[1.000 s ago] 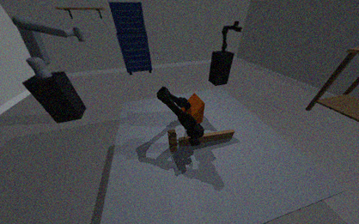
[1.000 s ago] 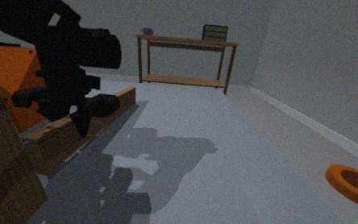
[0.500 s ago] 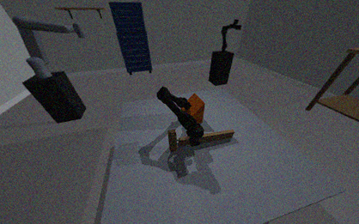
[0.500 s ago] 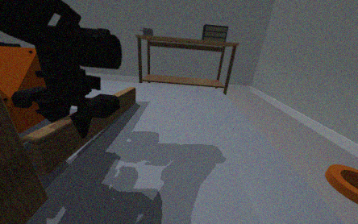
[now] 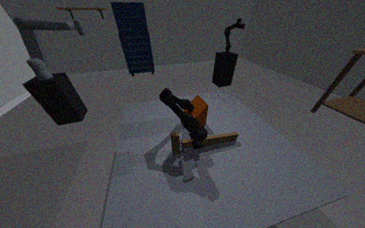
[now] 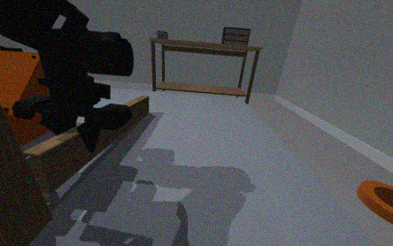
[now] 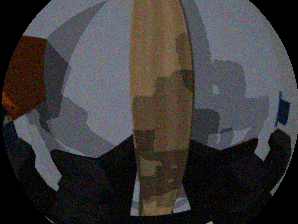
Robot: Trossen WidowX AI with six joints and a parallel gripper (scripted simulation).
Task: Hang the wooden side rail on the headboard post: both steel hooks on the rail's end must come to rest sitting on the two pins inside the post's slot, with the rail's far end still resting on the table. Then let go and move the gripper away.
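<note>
The headboard post lies 14 cm to the right of my gripper tip, 4 cm above it and 1 cm behind it.
</note>
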